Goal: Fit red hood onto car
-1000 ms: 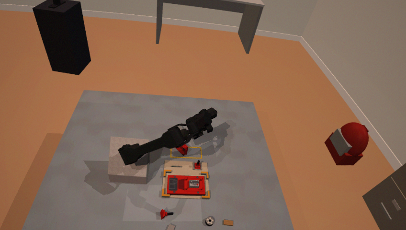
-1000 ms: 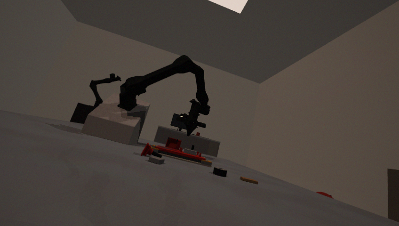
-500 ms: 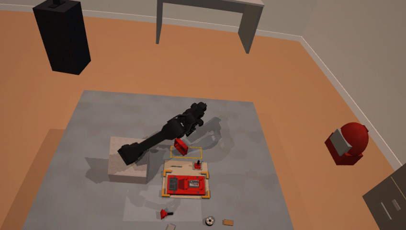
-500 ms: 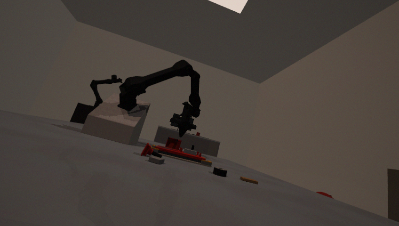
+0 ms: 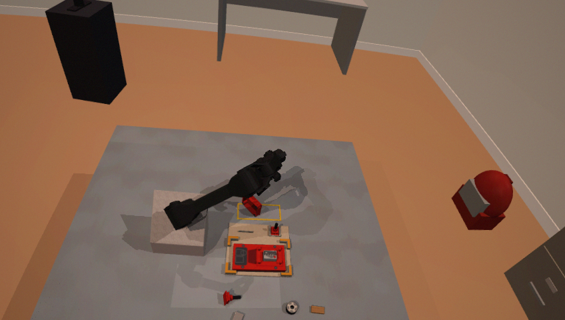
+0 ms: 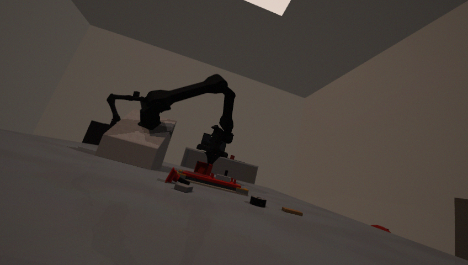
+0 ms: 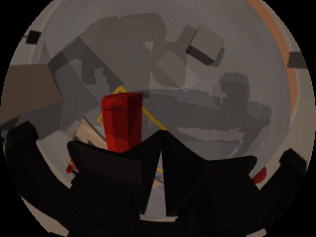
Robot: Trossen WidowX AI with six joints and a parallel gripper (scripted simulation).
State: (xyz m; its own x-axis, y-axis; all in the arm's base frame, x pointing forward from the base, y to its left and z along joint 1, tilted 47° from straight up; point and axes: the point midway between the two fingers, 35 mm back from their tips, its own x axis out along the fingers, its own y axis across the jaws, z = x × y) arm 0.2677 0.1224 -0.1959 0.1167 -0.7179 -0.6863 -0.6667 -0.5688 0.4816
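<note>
Now: gripper tip 20 mm past the red hood, 40 mm to the left of it and 20 mm above it. From my gripper tip the other things lie so: black post 90 mm ahead, 140 mm to the right, 20 mm below; then grey engine block 80 mm ahead, 260 mm to the right, 30 mm below; then grey cube 60 mm behind, 120 mm to the left, 40 mm below.
</note>
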